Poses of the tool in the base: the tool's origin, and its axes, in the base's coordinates. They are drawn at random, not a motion.
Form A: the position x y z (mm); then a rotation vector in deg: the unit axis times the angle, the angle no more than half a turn.
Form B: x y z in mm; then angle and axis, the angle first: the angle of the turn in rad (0 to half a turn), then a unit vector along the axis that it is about. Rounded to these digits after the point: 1 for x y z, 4 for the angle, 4 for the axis.
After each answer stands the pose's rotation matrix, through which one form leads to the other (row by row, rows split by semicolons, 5 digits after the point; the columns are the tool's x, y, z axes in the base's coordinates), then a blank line. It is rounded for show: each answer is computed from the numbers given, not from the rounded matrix.
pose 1, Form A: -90.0 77.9 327.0 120.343 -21.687 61.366
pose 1, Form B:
-90.0 77.9 327.0 2.3879 0.8796 -0.1585 0.4485
0.60868 -0.54804 0.57372; 0.06586 -0.68571 -0.72489; 0.79068 0.47901 -0.38129

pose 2, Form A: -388.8 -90.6 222.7 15.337 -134.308 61.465
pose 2, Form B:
-388.8 -90.6 222.7 2.5918 0.1033 -0.9044 0.4139
-0.83286 -0.38933 -0.39339; 0.04322 0.66284 -0.74751; 0.55179 -0.63958 -0.53523

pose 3, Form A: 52.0 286.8 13.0 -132.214 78.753 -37.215
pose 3, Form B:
52.0 286.8 13.0 2.7633 -0.8351 0.4974 -0.2351
0.41607 -0.71457 0.56239; -0.88818 -0.45197 0.08283; 0.19500 -0.53396 -0.82272

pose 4, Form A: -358.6 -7.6 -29.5 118.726 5.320 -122.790
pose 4, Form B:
-358.6 -7.6 -29.5 2.9825 0.6948 0.0311 -0.7186
-0.02805 0.15682 -0.98723; -0.07085 -0.98545 -0.15453; -0.99709 0.06561 0.03875

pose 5, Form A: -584.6 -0.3 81.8 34.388 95.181 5.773
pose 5, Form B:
-584.6 -0.3 81.8 1.7692 0.3392 0.9390 0.0570
-0.05933 0.32549 0.94368; 0.43716 0.85835 -0.26857; -0.89743 0.39660 -0.19321

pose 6, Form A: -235.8 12.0 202.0 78.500 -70.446 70.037
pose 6, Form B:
-235.8 12.0 202.0 2.2098 0.6200 -0.5564 0.5532
0.01731 -0.99475 0.10088; -0.10667 -0.10216 -0.98903; 0.99414 0.00636 -0.10788

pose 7, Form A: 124.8 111.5 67.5 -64.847 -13.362 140.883
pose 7, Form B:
124.8 111.5 67.5 2.7169 -0.4166 -0.0858 0.9050
-0.57950 -0.30460 -0.75591; 0.44127 -0.89707 0.02319; -0.68517 -0.32013 0.65426

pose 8, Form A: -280.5 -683.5 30.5 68.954 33.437 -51.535
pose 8, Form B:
-280.5 -683.5 30.5 1.6118 0.7467 0.3621 -0.5580
0.53935 0.83900 -0.07199; -0.27614 0.09546 -0.95636; -0.79551 0.53570 0.28317

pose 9, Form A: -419.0 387.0 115.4 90.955 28.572 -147.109
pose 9, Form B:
-419.0 387.0 115.4 3.0596 0.5189 0.1630 -0.8392
-0.45913 0.23761 -0.85601; 0.10009 -0.94360 -0.31561; -0.88271 -0.23058 0.40945

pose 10, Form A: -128.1 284.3 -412.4 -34.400 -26.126 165.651
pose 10, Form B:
-128.1 284.3 -412.4 2.9878 -0.2009 -0.1526 0.9676
-0.90792 -0.08722 -0.40997; 0.20917 -0.94190 -0.26283; -0.36322 -0.32438 0.87341

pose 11, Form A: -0.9 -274.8 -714.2 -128.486 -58.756 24.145
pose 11, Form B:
-0.9 -274.8 -714.2 2.5016 -0.8964 -0.4099 0.1685
0.64603 0.56162 -0.51694; 0.76282 -0.49927 0.41089; -0.02733 -0.65978 -0.75096

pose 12, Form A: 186.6 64.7 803.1 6.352 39.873 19.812
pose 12, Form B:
186.6 64.7 803.1 0.7850 0.1412 0.8866 0.4405
0.71326 -0.27472 0.64482; 0.34799 0.93739 0.01444; -0.60842 0.21409 0.76420

